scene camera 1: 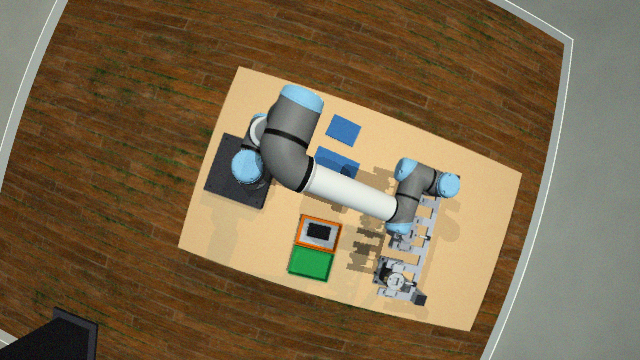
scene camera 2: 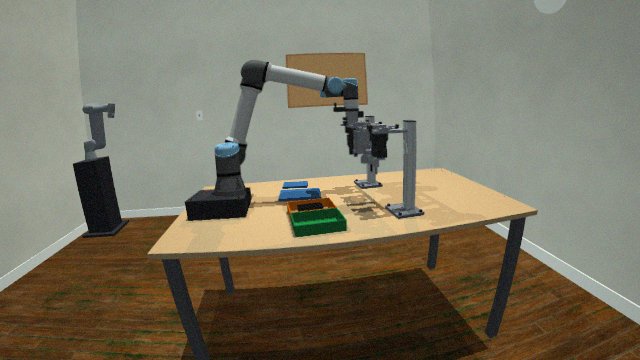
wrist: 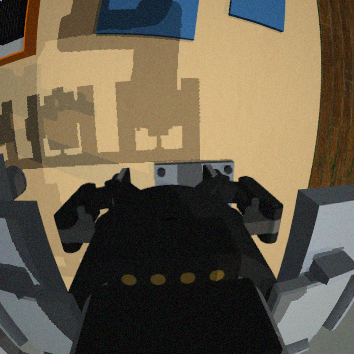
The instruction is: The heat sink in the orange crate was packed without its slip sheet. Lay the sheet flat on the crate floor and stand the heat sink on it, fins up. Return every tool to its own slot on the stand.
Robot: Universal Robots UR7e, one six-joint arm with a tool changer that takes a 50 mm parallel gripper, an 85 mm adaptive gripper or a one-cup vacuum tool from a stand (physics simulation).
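Where they show: arm's base at its link origin: point(scene camera 2: 230, 193).
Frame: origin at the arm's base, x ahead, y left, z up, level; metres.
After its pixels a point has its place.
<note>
The black heat sink point(scene camera 1: 318, 231) {z -0.048, x 0.343, y -0.182 m} point(scene camera 2: 310, 206) {z -0.039, x 0.346, y -0.191 m} point(wrist: 10, 22) {z -0.044, x 0.364, y -0.174 m} sits in the orange crate point(scene camera 1: 320, 249) {z -0.041, x 0.372, y -0.259 m} point(wrist: 30, 30) {z -0.049, x 0.397, y -0.125 m}, fins up. Under it a light grey sheet point(scene camera 1: 334, 235) {z -0.068, x 0.421, y -0.185 m} point(wrist: 12, 49) {z -0.068, x 0.416, y -0.181 m} lies flat, showing around the heat sink. The adaptive gripper point(scene camera 2: 351, 150) point(wrist: 166, 174) is on the arm, its fingers apart with nothing between them. It hangs at the far end of the tool stand point(scene camera 1: 422, 255) {z 0.269, x 0.710, y -0.139 m} point(scene camera 2: 409, 165) {z 0.126, x 0.731, y -0.320 m}, between two grey slot arms in the wrist view. In scene camera 1 the wrist hides it. Whether it is seated in the slot cannot be told.
Two other tools hang on the stand, a grey one point(scene camera 1: 407, 235) {z 0.275, x 0.627, y -0.078 m} in the middle and a dark one point(scene camera 1: 395, 281) {z 0.275, x 0.632, y -0.253 m} point(scene camera 2: 379, 145) {z 0.207, x 0.617, y -0.281 m} at the near end. A green crate point(scene camera 1: 311, 263) {z -0.070, x 0.352, y -0.340 m} point(scene camera 2: 319, 223) {z -0.032, x 0.342, y -0.403 m} adjoins the orange crate. Two blue pieces point(scene camera 1: 343, 130) {z -0.064, x 0.340, y 0.292 m} point(scene camera 2: 300, 194) {z -0.063, x 0.340, y 0.075 m} lie behind.
</note>
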